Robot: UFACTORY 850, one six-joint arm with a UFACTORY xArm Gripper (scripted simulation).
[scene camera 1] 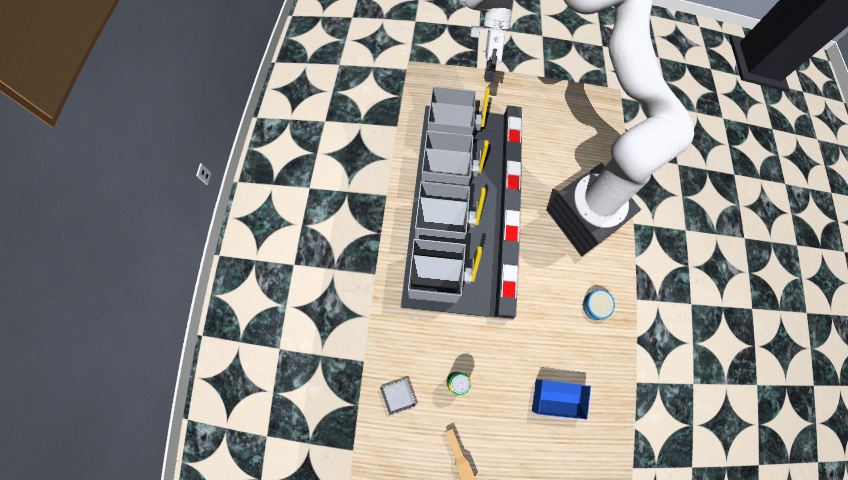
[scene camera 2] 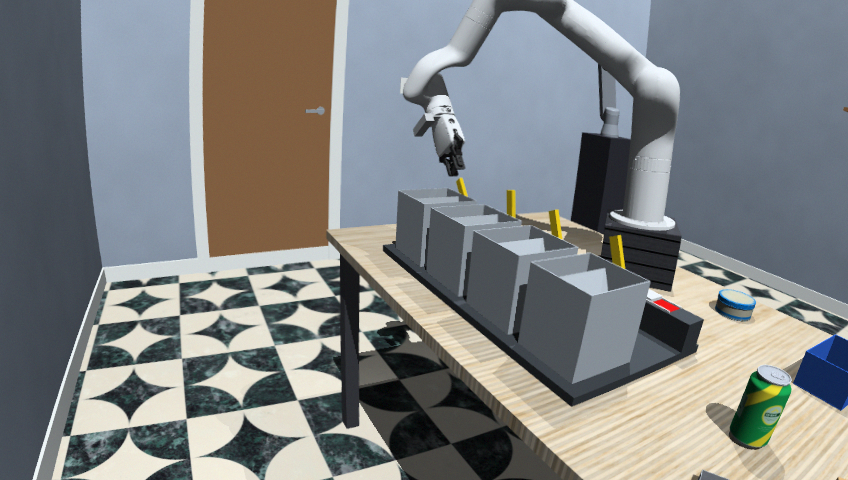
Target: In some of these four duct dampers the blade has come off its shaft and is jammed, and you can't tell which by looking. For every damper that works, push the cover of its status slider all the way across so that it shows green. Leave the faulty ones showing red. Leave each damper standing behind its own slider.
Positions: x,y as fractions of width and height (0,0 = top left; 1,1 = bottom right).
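Damper in scene camera 1 (0.52,0.24); the same damper in scene camera 2 (0.49,0.45). Another damper is in scene camera 1 (0.52,0.35) and in scene camera 2 (0.53,0.51). A further damper is visible in scene camera 1 (0.51,0.57) and in scene camera 2 (0.68,0.70).
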